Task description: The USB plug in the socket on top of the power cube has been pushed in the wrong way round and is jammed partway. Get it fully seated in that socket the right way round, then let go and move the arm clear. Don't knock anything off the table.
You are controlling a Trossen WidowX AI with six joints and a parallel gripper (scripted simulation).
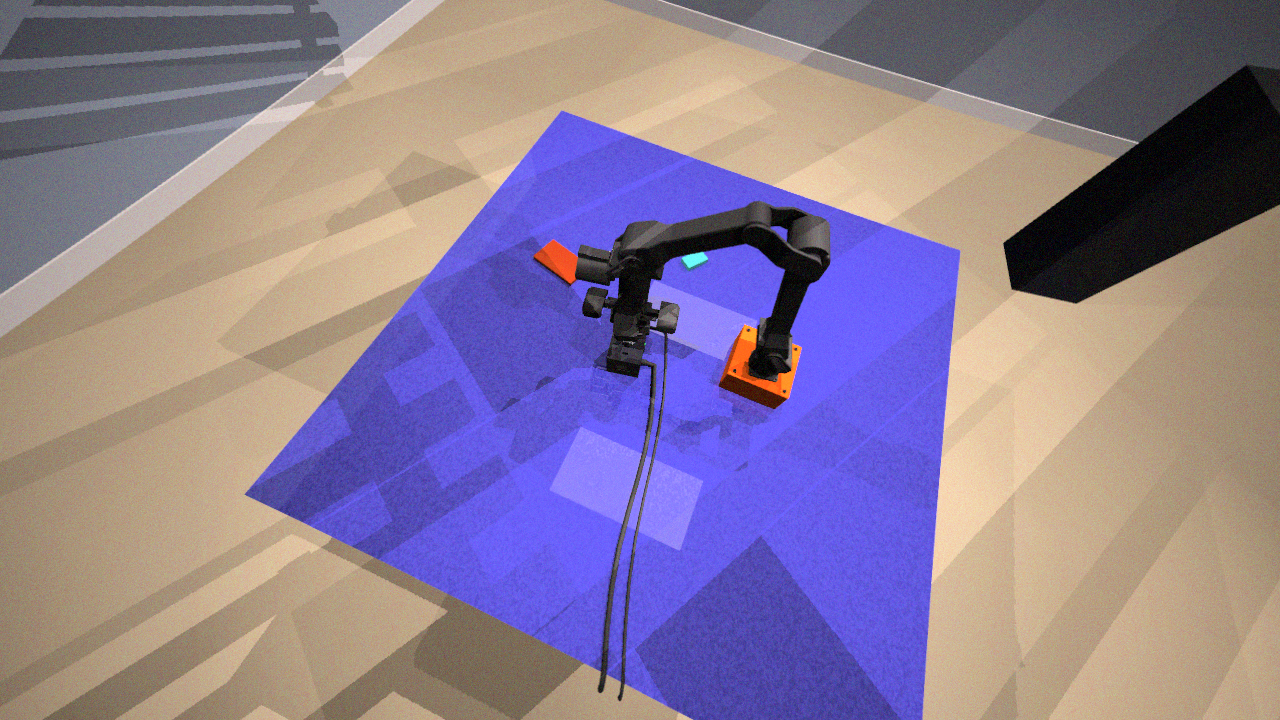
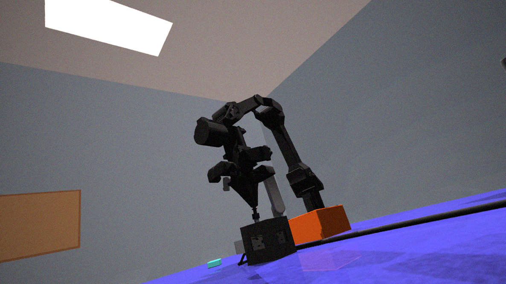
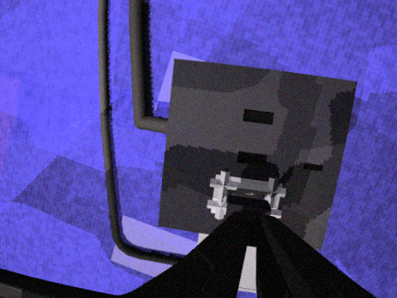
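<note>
Now: the usb plug 20 mm below my gripper tip. Also, from my gripper tip: red flat piece: 230 mm ahead, 220 mm to the right, 110 mm below; then usb socket: 40 mm below; then cyan block: 320 mm to the right, 110 mm behind, 100 mm below.
</note>
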